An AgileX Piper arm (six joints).
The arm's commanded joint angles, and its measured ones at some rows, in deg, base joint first. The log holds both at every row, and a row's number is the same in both.
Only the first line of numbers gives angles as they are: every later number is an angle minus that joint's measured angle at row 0.
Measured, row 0:
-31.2, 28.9, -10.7, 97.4, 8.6, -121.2
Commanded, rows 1 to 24:
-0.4, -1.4, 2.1, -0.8, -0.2, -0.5
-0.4, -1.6, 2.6, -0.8, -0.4, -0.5
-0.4, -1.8, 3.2, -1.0, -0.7, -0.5
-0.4, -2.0, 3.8, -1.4, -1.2, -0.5
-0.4, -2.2, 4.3, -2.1, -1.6, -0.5
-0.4, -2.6, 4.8, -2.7, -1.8, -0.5
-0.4, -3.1, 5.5, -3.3, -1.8, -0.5
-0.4, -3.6, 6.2, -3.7, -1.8, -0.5
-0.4, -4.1, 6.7, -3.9, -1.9, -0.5
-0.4, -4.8, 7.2, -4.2, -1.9, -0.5
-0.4, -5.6, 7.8, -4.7, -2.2, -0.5
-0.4, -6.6, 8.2, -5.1, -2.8, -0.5
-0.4, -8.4, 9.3, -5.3, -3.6, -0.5
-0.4, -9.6, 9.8, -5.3, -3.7, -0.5
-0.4, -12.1, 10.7, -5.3, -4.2, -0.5
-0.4, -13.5, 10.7, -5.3, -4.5, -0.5
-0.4, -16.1, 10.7, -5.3, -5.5, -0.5
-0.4, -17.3, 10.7, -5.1, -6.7, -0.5
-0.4, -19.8, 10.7, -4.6, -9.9, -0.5
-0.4, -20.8, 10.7, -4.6, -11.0, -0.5
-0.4, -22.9, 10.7, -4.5, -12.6, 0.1
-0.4, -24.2, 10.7, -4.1, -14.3, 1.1
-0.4, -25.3, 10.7, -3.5, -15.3, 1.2
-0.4, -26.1, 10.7, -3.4, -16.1, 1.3
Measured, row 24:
0.0, -23.3, 10.6, -4.7, -12.8, 0.4
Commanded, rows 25 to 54:
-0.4, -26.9, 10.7, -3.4, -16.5, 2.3
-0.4, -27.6, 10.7, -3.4, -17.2, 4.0
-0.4, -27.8, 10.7, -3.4, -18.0, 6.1
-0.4, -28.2, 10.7, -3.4, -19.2, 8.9
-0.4, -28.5, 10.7, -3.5, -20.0, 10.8
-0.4, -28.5, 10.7, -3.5, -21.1, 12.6
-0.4, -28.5, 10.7, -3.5, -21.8, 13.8
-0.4, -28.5, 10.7, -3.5, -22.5, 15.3
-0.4, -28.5, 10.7, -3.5, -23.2, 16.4
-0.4, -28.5, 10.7, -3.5, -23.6, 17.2
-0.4, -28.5, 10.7, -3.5, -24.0, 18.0
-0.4, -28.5, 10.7, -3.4, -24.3, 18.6
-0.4, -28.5, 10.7, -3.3, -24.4, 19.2
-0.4, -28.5, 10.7, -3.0, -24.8, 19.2
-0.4, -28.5, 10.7, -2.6, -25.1, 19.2
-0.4, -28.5, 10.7, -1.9, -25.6, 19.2
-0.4, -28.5, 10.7, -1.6, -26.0, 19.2
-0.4, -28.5, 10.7, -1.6, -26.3, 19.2
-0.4, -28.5, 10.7, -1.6, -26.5, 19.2
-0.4, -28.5, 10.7, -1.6, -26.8, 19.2
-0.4, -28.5, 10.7, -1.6, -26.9, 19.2
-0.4, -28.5, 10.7, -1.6, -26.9, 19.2
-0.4, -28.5, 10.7, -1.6, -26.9, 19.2
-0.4, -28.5, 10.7, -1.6, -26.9, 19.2
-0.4, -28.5, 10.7, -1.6, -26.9, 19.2
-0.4, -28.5, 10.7, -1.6, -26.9, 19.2
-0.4, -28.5, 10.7, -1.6, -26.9, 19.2
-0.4, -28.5, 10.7, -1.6, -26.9, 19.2
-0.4, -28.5, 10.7, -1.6, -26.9, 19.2
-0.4, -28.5, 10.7, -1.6, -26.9, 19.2
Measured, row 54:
0.0, -28.1, 10.6, -1.7, -26.6, 18.8
